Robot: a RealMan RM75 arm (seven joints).
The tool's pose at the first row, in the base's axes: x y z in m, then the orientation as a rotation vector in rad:
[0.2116, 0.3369, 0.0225, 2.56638, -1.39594, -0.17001]
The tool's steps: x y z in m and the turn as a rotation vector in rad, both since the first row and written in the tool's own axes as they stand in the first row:
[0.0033, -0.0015, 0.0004, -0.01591, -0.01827, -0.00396]
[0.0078, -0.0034, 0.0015, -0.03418, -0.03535, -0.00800]
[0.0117, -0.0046, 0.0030, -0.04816, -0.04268, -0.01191]
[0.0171, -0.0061, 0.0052, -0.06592, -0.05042, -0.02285]
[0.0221, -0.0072, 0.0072, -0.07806, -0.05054, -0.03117]
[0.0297, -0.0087, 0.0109, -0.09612, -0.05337, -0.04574]
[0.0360, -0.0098, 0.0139, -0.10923, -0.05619, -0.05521]
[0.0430, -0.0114, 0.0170, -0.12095, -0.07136, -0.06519]
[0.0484, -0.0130, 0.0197, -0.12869, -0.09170, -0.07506]
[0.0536, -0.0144, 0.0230, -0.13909, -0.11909, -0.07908]
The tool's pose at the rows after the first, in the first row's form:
[0.2145, 0.3349, 0.0218, 2.56121, -1.39029, -0.20488]
[0.2183, 0.3319, 0.0202, 2.55353, -1.38292, -0.23957]
[0.2211, 0.3291, 0.0185, 2.54667, -1.37425, -0.25860]
[0.2248, 0.3251, 0.0160, 2.54173, -1.35516, -0.28153]
[0.2280, 0.3212, 0.0138, 2.53765, -1.33939, -0.29050]
[0.2326, 0.3151, 0.0099, 2.53352, -1.31407, -0.30751]
[0.2363, 0.3100, 0.0067, 2.52976, -1.29733, -0.32058]
[0.2408, 0.3046, 0.0033, 2.53005, -1.28434, -0.34886]
[0.2445, 0.3005, 0.0003, 2.53443, -1.27464, -0.38146]
[0.2478, 0.2965, -0.0032, 2.53355, -1.27301, -0.42391]

